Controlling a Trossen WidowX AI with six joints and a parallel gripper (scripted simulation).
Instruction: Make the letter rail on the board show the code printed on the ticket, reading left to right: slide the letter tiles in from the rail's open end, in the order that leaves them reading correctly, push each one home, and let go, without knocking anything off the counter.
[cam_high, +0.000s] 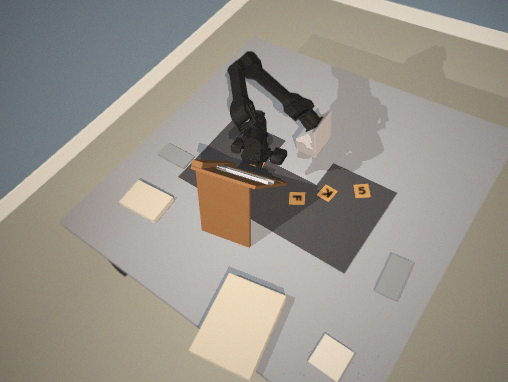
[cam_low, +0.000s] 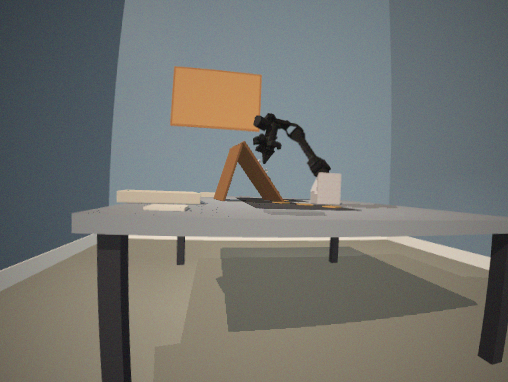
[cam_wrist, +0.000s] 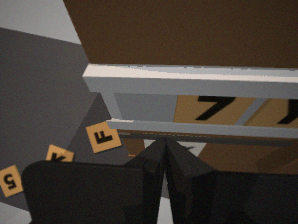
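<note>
Right now the k tile is 21 cm to the left of my gripper tip, 18 cm below it and 12 cm behind it. The rest, counted from my gripper tip: white ticket (10 cm below, 3 cm behind, 2 cm to the right); then f tile (18 cm below, 11 cm to the left, 5 cm behind); then y tile (10 cm to the right, 3 cm ahead, 2 cm below).
</note>
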